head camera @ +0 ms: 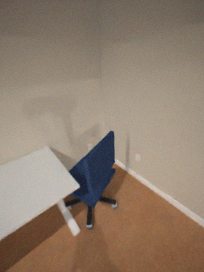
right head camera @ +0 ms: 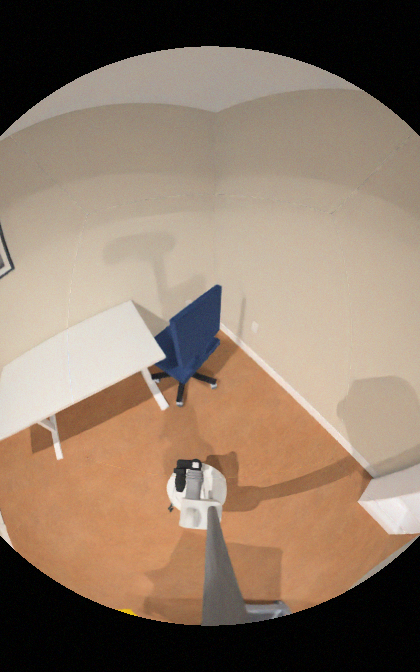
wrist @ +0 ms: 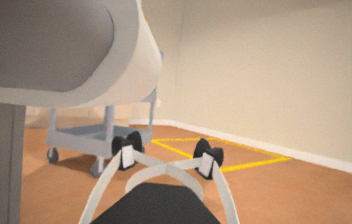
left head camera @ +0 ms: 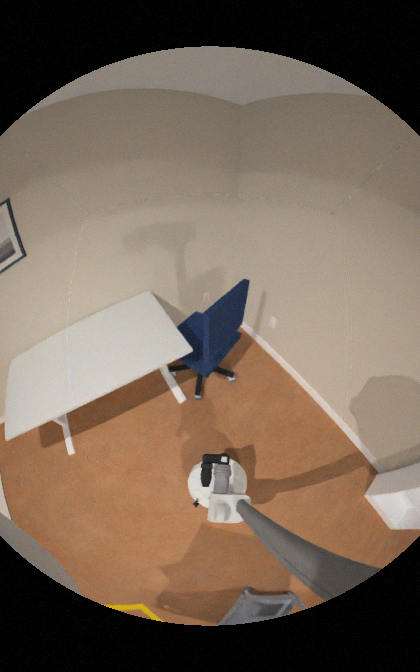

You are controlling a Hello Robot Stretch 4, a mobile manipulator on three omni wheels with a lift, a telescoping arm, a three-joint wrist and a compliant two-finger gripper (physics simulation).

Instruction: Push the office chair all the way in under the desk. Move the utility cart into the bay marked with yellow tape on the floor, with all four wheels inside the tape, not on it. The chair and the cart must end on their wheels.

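Frame: origin at the robot's base, x left, y up, z ahead, level; millimetres.
Seen in the pictures: gripper, fingertip midpoint: [wrist: 168, 147].
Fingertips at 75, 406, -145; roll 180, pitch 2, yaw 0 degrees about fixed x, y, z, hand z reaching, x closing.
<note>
A point is followed by its place in that frame, as x, y, z.
The blue office chair [head camera: 100, 162] @[56, 796, 881] [left head camera: 227, 320] [right head camera: 197, 330] stands upright on its wheels at the right end of the white desk [head camera: 35, 190] @[581, 693, 709] [left head camera: 100, 360] [right head camera: 85, 360]. The desk's near right corner hides part of the seat; the backrest is outside the desk. The grey utility cart [wrist: 80, 140] @[-468, 170, -1123] [left head camera: 235, 612] [right head camera: 267, 610] stands on its wheels, left of the yellow tape bay [wrist: 255, 164] @[813, -27, -1818] [left head camera: 125, 607] [right head camera: 127, 611] in the wrist view. My arm hides its upper part. My gripper [wrist: 168, 147] @[75, 406, -145] is open and empty, with the cart beyond its left finger.
A white box-like unit [left head camera: 400, 495] [right head camera: 395, 500] stands by the right wall in both side head views. Walls meet in a corner behind the chair. The white desk leg [head camera: 68, 218] stands left of the chair's wheels. My round base [left head camera: 240, 482] [right head camera: 217, 485] is on the floor in front of the chair.
</note>
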